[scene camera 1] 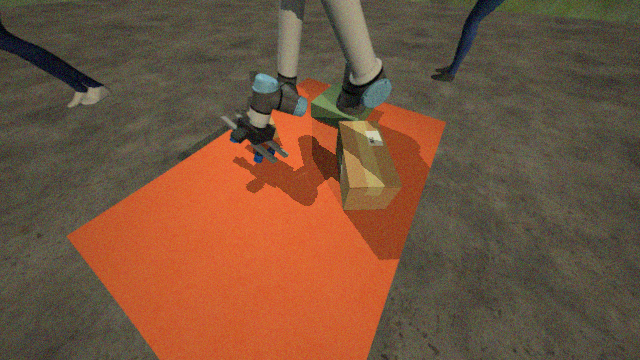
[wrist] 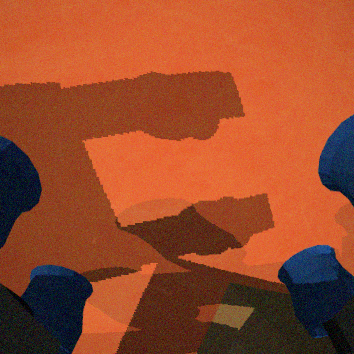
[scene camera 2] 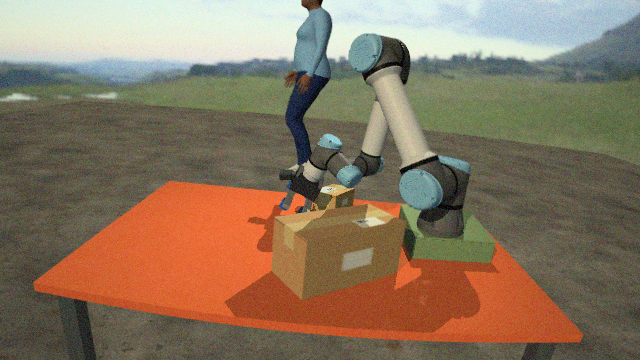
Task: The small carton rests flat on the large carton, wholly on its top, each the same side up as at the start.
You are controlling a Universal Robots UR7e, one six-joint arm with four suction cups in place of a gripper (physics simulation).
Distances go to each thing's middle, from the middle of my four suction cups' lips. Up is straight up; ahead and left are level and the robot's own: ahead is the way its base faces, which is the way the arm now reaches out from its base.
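The large carton (scene camera 2: 314, 253) sits 17 cm behind my suction cup, 43 cm to the left of it and 3 cm above it. As for the small carton (scene camera 2: 332, 196), my suction cup is 1 cm above it, 9 cm to the left of it and 13 cm past it. Going by their middles, the small carton is the nearest to my suction cup of the things named here.
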